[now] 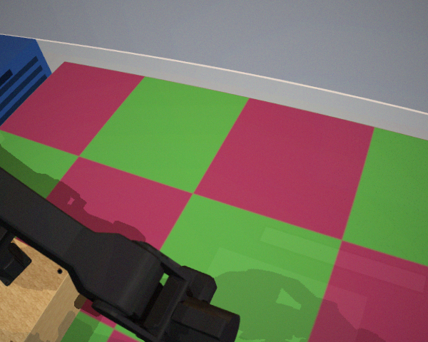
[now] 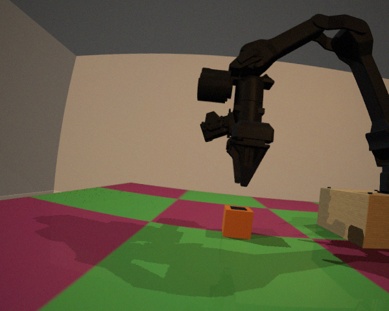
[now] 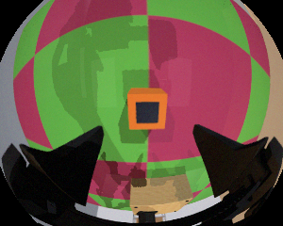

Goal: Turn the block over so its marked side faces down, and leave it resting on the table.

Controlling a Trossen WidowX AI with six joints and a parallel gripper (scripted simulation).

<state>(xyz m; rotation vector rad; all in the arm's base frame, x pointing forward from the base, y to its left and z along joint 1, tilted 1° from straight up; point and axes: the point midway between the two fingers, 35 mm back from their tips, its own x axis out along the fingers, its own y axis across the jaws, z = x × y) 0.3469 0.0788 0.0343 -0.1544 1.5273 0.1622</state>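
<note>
My gripper tip is 6 cm above the orange block.
</note>
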